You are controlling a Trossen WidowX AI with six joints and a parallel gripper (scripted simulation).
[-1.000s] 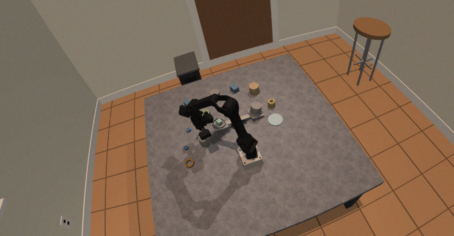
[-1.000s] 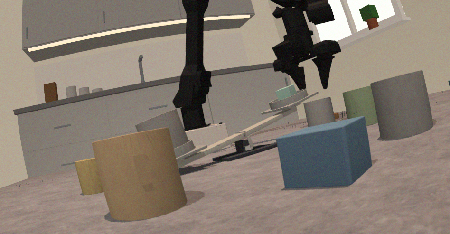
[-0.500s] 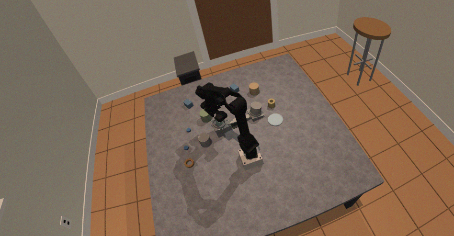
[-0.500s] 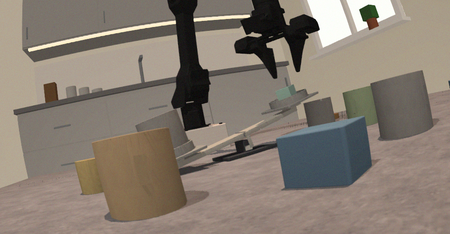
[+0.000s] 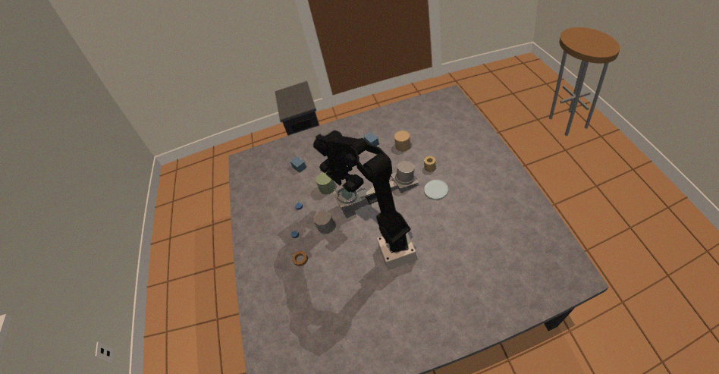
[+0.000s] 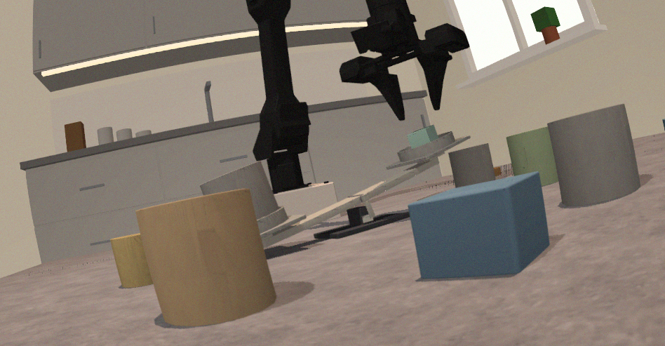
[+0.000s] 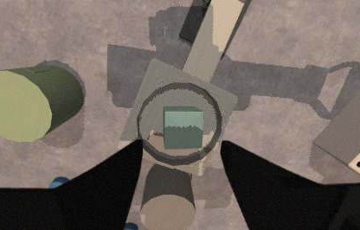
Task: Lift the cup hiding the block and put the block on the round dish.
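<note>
The teal block lies 3 cm below my gripper tip. From my gripper tip the other things lie so: pale round dish 36 cm to the right, 12 cm below; green cylinder 13 cm ahead, 8 cm to the left, 8 cm below.
</note>
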